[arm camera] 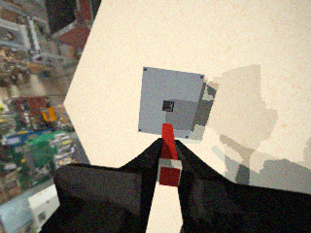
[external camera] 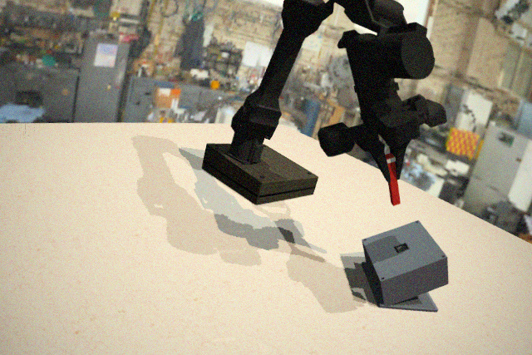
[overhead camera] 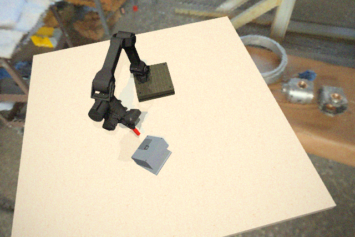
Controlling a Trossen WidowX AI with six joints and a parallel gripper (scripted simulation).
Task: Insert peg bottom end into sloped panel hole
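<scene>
Now: the grey sloped panel 60 mm ahead of my gripper tip, 30 mm to the left of it and 130 mm below it. From my gripper tip the other things lie so: grey foot plate (70 mm ahead, 40 mm to the left, 180 mm below); red square peg (10 mm behind, 10 mm above).
</scene>
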